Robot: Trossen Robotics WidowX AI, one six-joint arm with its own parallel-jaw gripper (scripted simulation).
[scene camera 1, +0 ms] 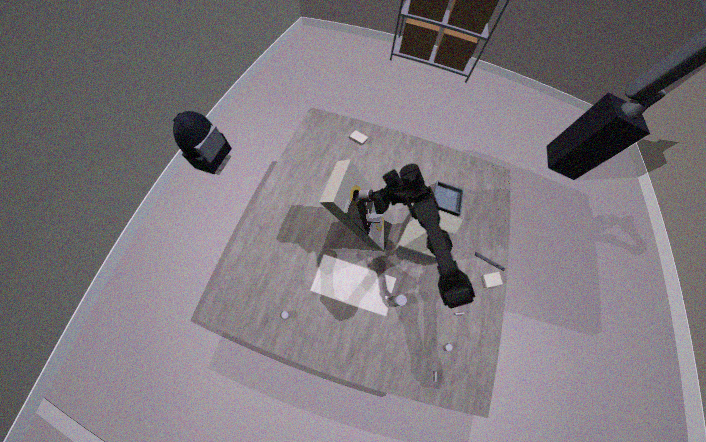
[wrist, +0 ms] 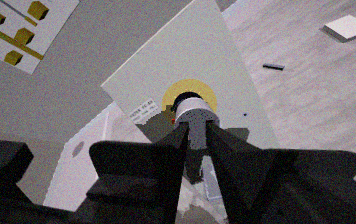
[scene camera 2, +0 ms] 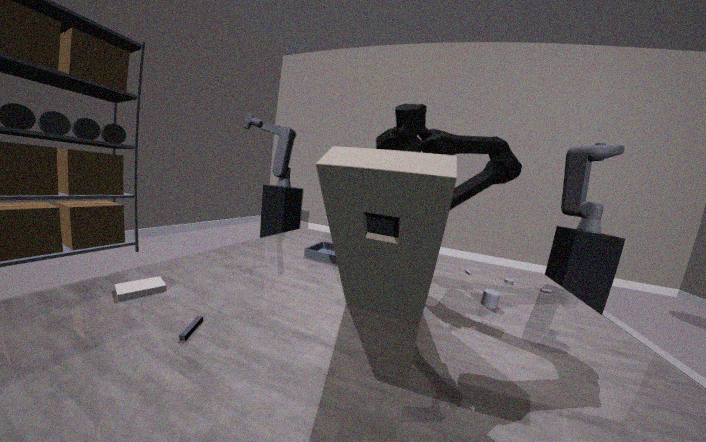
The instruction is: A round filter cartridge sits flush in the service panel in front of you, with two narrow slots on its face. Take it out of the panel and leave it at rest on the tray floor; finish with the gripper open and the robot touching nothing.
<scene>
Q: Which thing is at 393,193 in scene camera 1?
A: The gripper.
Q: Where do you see a service panel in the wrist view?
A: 191,56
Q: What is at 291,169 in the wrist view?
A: The gripper.
</scene>
